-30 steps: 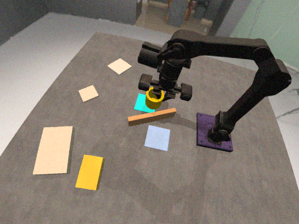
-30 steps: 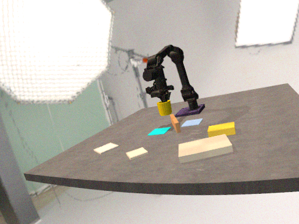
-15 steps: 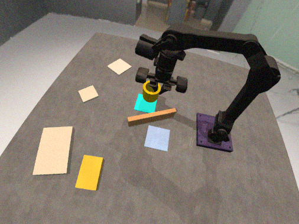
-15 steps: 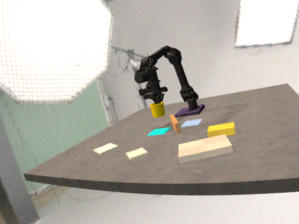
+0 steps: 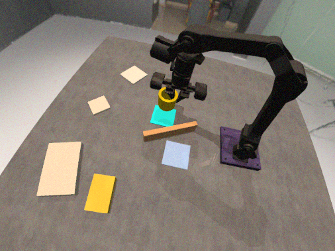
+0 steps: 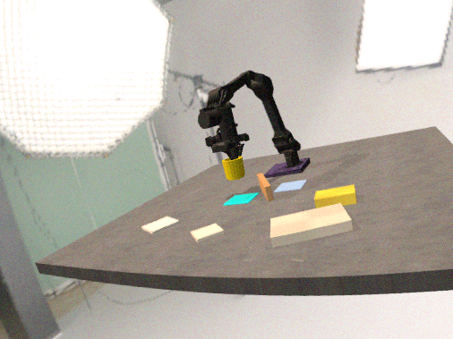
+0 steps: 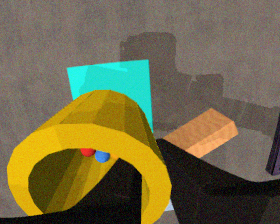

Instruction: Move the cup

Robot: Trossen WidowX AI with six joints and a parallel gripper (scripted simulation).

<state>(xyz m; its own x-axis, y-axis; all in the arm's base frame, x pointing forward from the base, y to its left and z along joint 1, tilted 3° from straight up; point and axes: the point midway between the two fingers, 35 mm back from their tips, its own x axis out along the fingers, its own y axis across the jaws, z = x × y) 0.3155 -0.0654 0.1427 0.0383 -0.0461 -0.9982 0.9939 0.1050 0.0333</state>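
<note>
The cyan pad is 3 cm ahead of my gripper tip and 12 cm below it. The rest, counted from my gripper tip: large cream block 29 cm ahead, 35 cm to the left, 10 cm below; yellow cup 2 cm ahead; orange bar 2 cm behind, 8 cm to the left, 10 cm below.
</note>
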